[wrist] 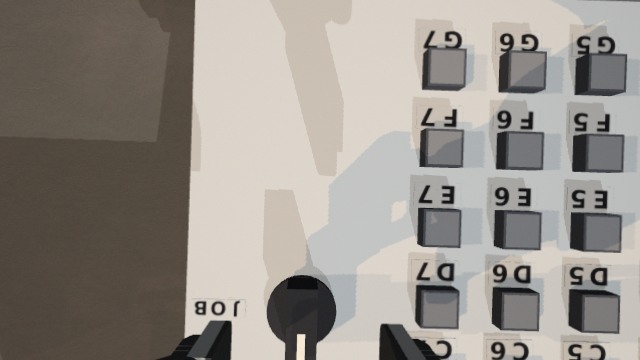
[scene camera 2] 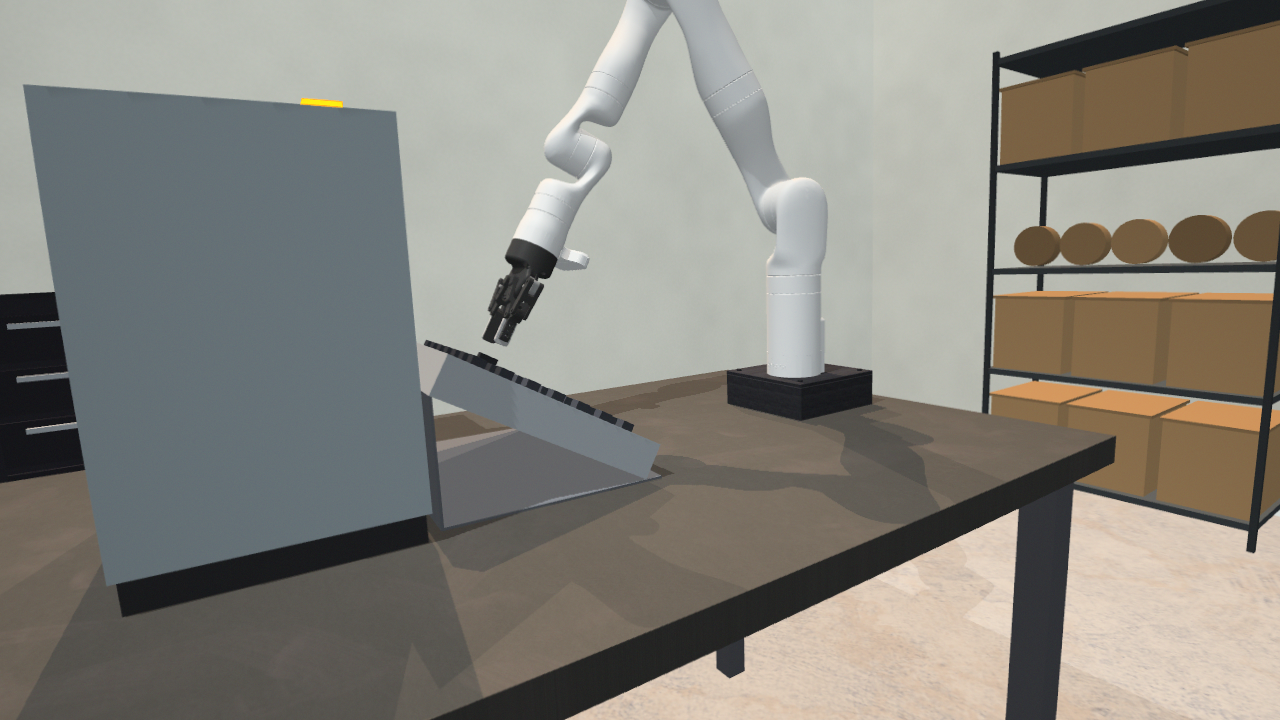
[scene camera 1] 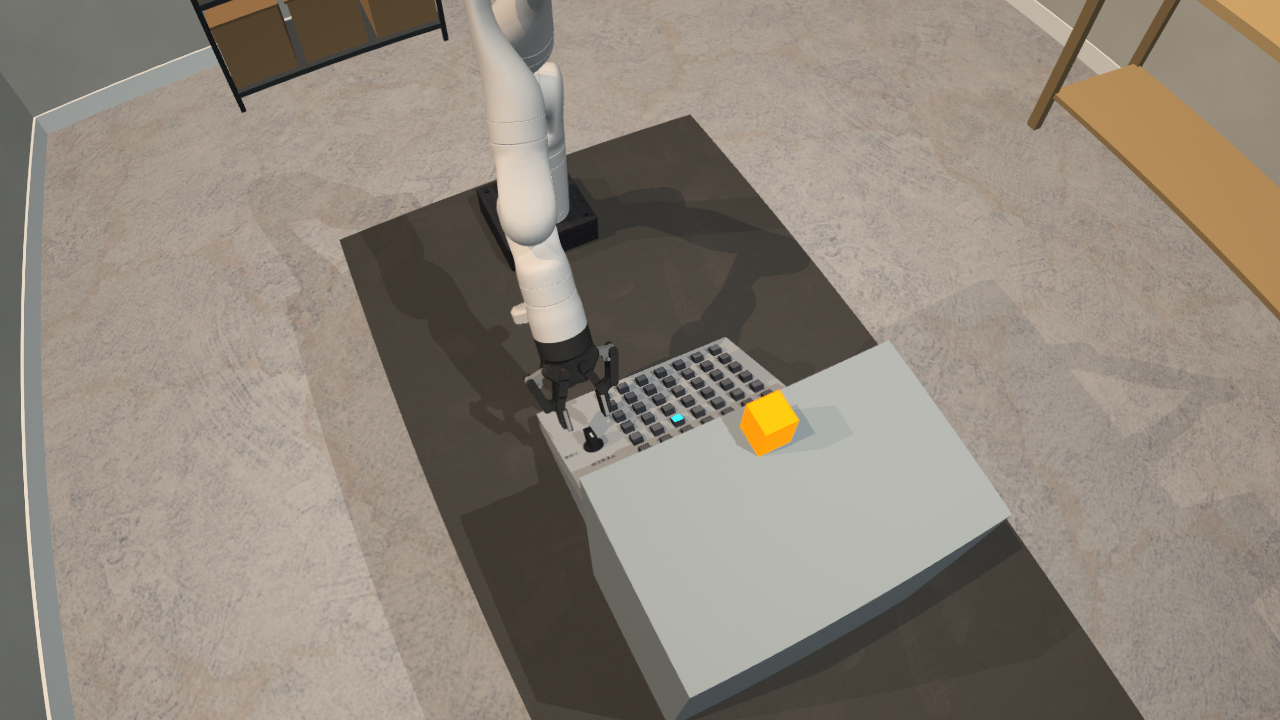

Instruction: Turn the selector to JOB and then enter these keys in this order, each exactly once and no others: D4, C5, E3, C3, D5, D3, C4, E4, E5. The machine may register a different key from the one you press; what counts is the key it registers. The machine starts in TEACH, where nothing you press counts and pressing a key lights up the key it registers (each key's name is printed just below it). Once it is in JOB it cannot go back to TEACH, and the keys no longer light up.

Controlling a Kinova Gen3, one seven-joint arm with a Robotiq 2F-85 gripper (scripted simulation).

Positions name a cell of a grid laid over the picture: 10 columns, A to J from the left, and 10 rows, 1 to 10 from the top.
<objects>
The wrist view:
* key: J9
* key: J7
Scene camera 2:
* gripper: D5
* grey cabinet: B4
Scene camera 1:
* gripper: E6
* grey cabinet: F8
</objects>
